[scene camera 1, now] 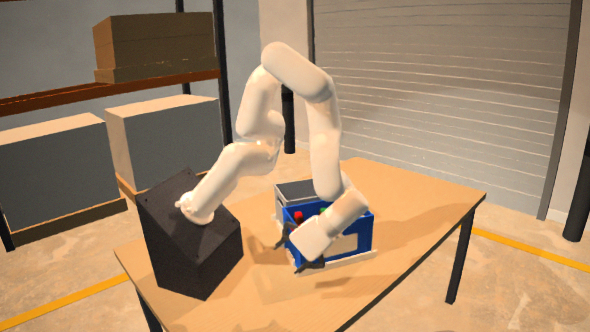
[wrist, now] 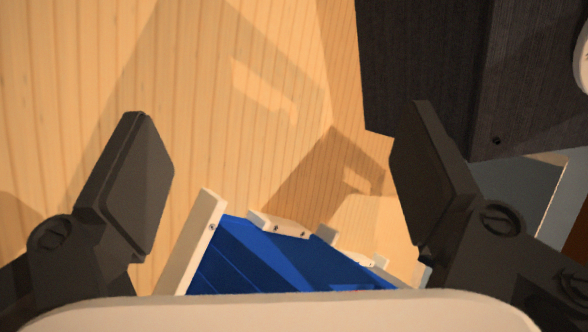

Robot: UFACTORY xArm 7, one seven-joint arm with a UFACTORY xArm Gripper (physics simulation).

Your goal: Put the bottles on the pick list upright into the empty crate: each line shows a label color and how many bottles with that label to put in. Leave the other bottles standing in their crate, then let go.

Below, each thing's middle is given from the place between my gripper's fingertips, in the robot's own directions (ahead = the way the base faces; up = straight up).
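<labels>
There is the pale strip (wrist: 208, 208), and I find my gripper 6 cm to the left of it, 22 cm short of it and 13 cm above it.
</labels>
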